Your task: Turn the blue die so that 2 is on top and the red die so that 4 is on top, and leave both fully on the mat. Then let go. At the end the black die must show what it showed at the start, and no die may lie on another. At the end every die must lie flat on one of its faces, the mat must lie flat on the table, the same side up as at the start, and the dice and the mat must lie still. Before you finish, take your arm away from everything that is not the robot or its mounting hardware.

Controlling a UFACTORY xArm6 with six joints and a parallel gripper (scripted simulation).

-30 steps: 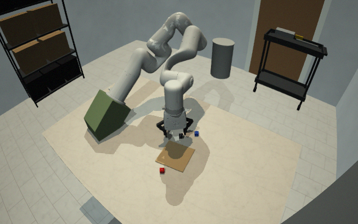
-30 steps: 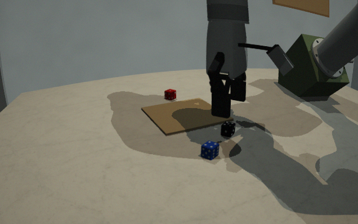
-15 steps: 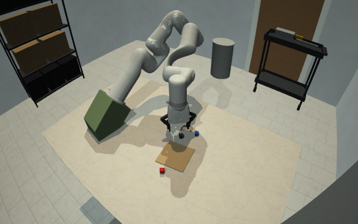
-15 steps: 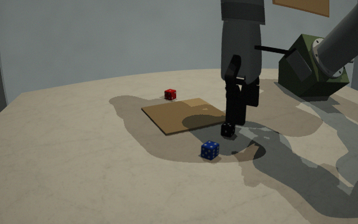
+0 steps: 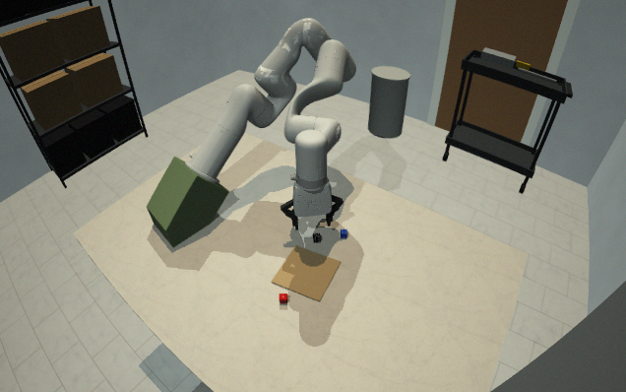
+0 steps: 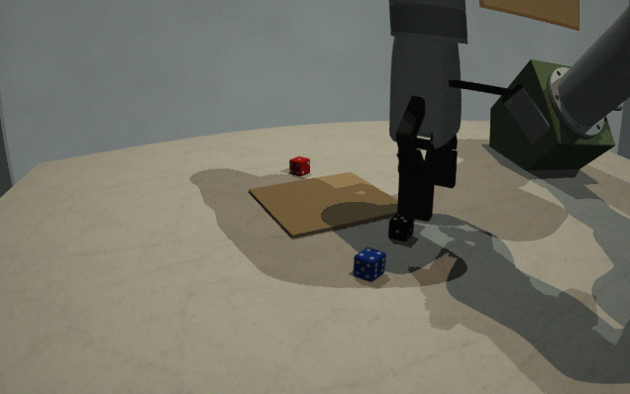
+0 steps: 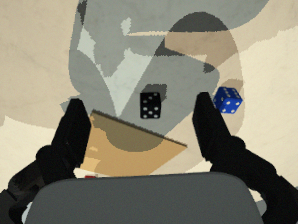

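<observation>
Now: the black die 20 mm ahead of my hand, 10 mm to the right of it and 40 mm below it. Also, from my hand: blue die: 70 mm ahead, 60 mm to the left, 40 mm below; tan mat: 80 mm ahead, 110 mm to the right, 50 mm below; red die: 100 mm ahead, 220 mm to the right, 40 mm below.
</observation>
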